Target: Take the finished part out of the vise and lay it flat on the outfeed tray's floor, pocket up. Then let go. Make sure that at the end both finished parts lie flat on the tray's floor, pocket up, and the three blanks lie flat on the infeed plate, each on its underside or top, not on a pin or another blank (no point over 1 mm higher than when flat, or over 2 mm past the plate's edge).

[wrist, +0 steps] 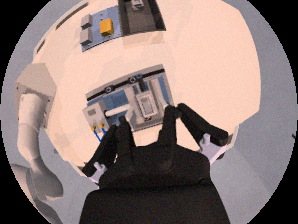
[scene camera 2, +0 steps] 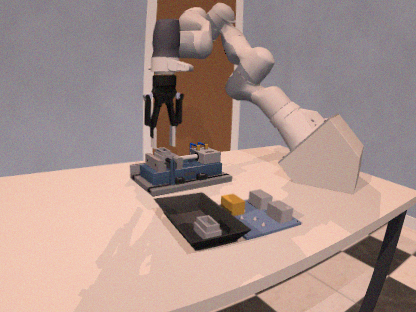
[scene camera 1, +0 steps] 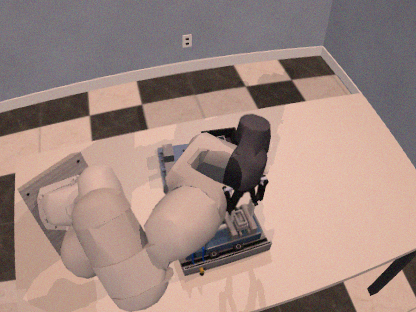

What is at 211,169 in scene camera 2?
A blue vise.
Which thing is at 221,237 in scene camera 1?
A blue vise.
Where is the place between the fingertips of my gripper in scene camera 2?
163,146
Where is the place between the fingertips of my gripper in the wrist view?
At 147,107
